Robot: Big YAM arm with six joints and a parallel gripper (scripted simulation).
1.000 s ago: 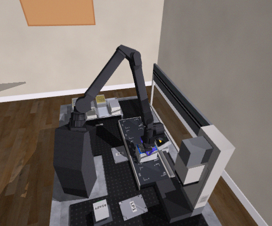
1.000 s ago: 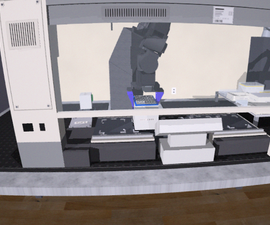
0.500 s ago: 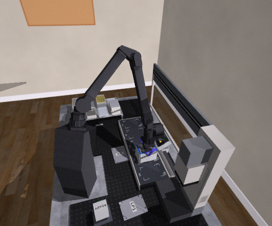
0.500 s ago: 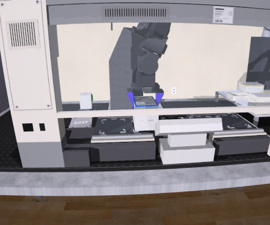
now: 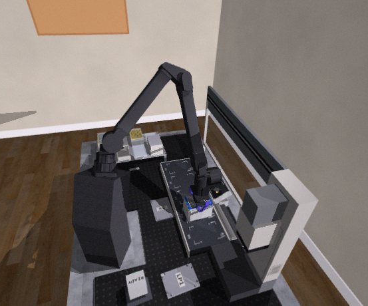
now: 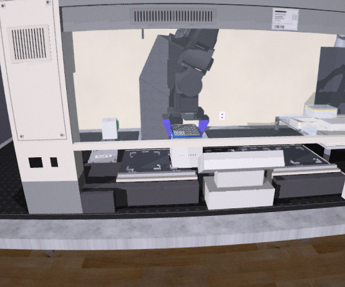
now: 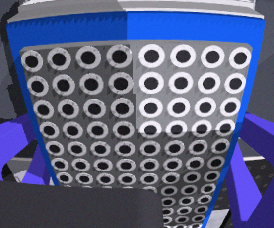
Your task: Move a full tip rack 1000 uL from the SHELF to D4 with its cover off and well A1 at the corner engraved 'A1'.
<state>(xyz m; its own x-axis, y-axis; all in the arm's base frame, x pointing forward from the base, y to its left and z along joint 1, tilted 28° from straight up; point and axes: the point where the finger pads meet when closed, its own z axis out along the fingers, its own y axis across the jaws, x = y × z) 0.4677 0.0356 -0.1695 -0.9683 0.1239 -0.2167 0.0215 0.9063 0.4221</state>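
Right now the tip rack is 1 cm to the left of my hand and 1 cm ahead of it. From my hand the other things lie so: instrument tower (35 cm to the right, 15 cm ahead, 15 cm above); ready block (36 cm behind, 24 cm to the right, 4 cm below); regrip nest RG (16 cm behind, 12 cm to the left, 12 cm below).
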